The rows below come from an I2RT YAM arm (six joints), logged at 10 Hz.
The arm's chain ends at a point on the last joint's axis. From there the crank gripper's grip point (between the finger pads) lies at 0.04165 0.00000 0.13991 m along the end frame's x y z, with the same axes.
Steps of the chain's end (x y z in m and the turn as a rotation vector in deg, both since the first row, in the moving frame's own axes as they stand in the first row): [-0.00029 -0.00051 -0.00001 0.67 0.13 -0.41]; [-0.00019 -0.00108 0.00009 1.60 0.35 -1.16]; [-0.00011 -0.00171 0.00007 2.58 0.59 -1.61]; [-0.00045 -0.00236 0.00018 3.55 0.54 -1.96]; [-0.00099 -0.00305 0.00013 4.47 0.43 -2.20]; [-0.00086 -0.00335 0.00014 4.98 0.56 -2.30]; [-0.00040 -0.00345 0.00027 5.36 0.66 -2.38]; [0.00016 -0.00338 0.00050 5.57 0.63 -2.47]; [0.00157 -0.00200 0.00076 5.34 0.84 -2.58]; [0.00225 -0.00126 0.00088 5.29 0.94 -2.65]
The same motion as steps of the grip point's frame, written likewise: [0.00002 -0.00244 -0.00012 0.67 0.13 -0.41]; [0.00062 -0.00583 -0.00023 1.60 0.35 -1.16]; [0.00122 -0.00919 -0.00053 2.58 0.59 -1.61]; [0.00069 -0.01246 -0.00053 3.55 0.54 -1.96]; [-0.00018 -0.01556 -0.00067 4.47 0.43 -2.20]; [0.00023 -0.01717 -0.00087 4.98 0.56 -2.30]; [0.00090 -0.01825 -0.00091 5.36 0.66 -2.38]; [0.00136 -0.01876 -0.00071 5.57 0.63 -2.47]; [0.00328 -0.01691 -0.00056 5.34 0.84 -2.58]; [0.00419 -0.01610 -0.00051 5.29 0.94 -2.65]
